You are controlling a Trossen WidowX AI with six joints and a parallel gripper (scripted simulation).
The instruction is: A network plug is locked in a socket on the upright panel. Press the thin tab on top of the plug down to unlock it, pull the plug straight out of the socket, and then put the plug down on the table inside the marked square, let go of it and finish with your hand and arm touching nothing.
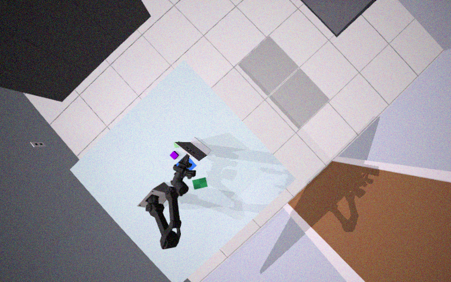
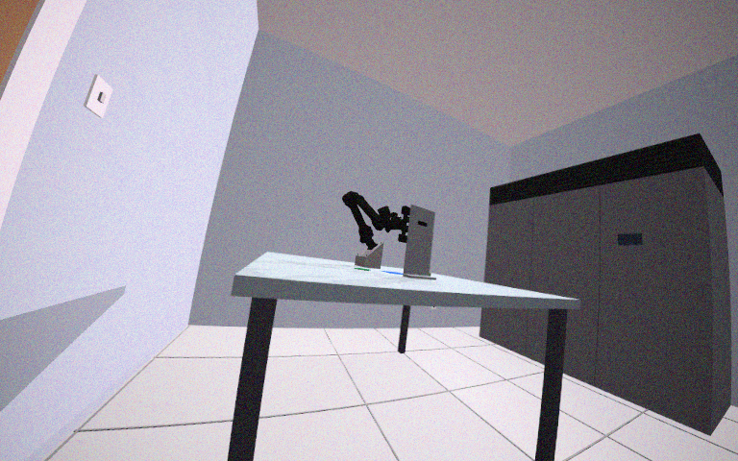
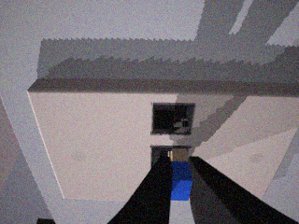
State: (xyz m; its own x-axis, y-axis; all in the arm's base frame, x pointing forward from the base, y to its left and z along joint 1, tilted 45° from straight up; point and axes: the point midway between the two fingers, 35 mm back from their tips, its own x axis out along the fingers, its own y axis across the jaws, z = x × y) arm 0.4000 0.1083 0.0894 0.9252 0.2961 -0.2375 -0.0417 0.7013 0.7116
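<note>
My gripper tip is 26 cm above the blue marked square, 15 cm past it and 2 cm to the left of it. Round my gripper tip: light green cube (25 cm below, 15 cm to the left, 8 cm behind); purple cube (24 cm below, 15 cm behind, 10 cm to the left); grey upright panel (10 cm below, 2 cm ahead, 1 cm to the left).
</note>
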